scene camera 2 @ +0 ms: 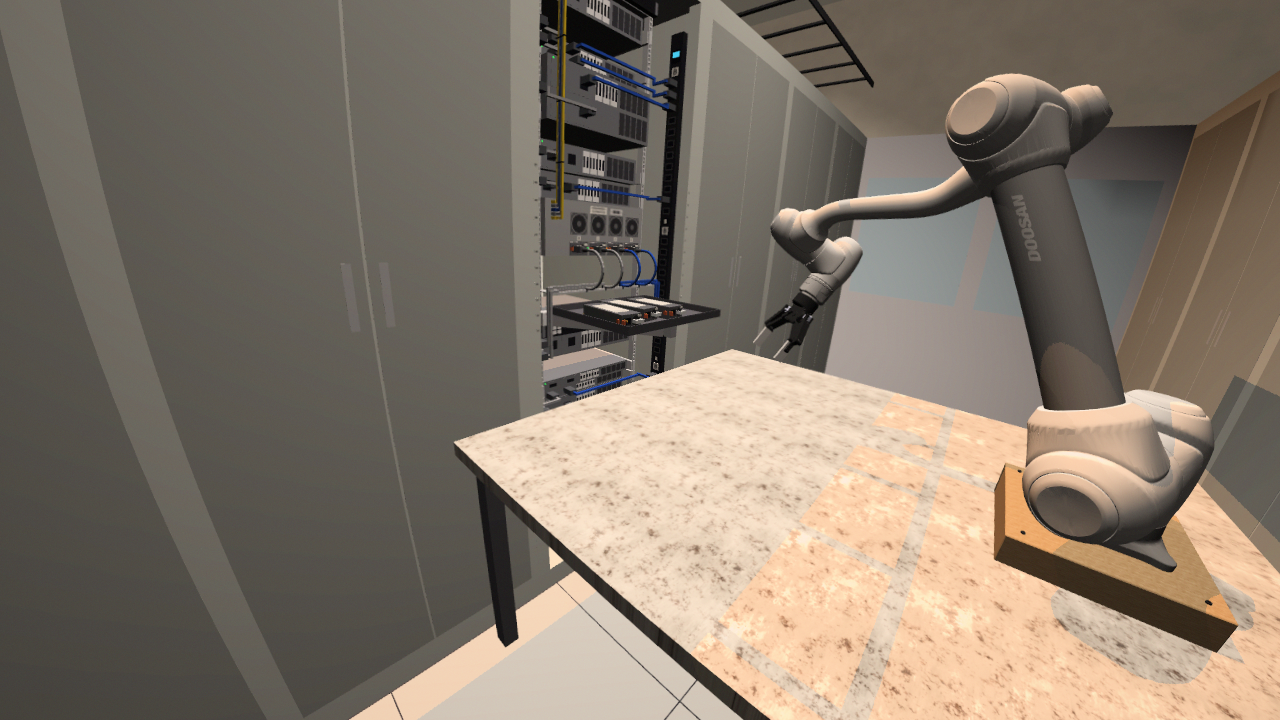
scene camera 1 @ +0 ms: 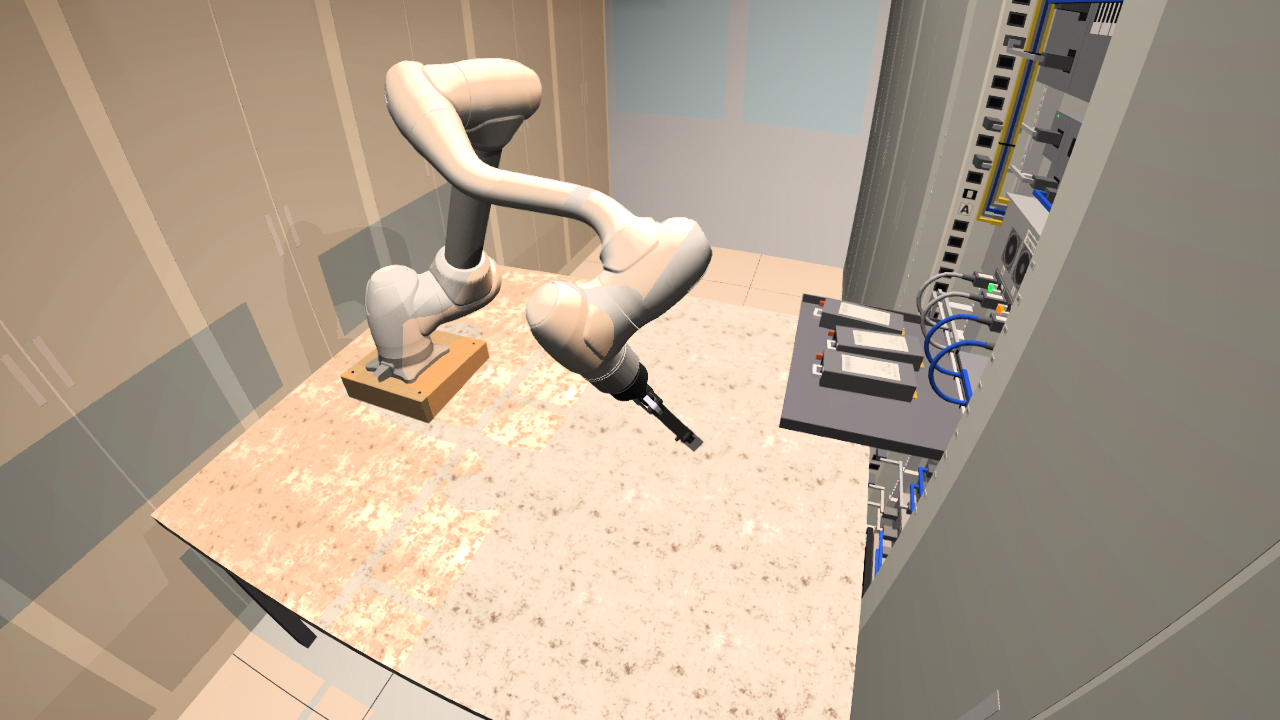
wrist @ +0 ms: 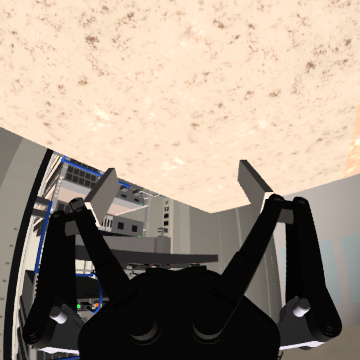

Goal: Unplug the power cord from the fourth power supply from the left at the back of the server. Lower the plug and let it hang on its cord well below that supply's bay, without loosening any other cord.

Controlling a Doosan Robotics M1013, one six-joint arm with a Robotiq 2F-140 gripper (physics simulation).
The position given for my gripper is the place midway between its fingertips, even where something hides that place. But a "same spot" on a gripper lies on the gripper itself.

Labels:
my gripper: scene camera 2; scene camera 1 675, 424; wrist
same spot on my gripper: (scene camera 2: 798, 331) = (wrist: 286, 247)

